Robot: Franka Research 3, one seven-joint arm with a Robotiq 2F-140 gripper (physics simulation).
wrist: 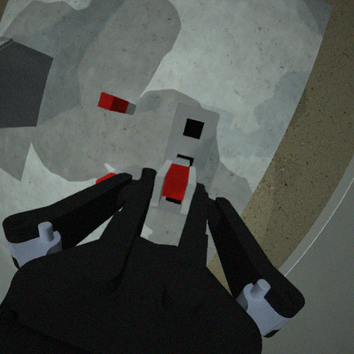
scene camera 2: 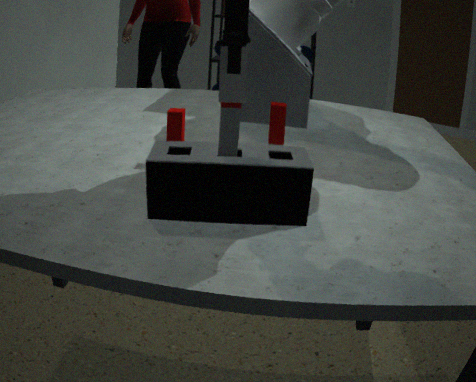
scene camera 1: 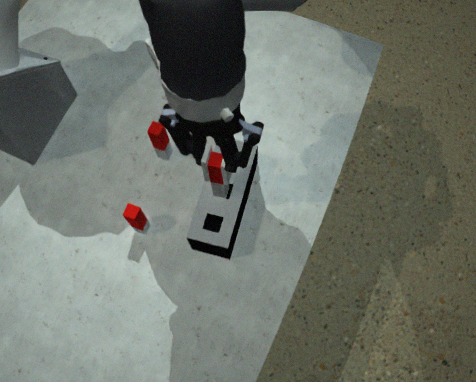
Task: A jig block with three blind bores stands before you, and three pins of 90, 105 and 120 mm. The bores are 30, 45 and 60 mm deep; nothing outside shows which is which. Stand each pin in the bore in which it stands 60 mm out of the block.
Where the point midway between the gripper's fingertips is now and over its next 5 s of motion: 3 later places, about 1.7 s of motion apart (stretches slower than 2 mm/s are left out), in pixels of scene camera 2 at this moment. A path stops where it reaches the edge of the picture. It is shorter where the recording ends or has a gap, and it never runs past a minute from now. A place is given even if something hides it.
My gripper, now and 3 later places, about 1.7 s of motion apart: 231, 99; 231, 116; 231, 130; 231, 141
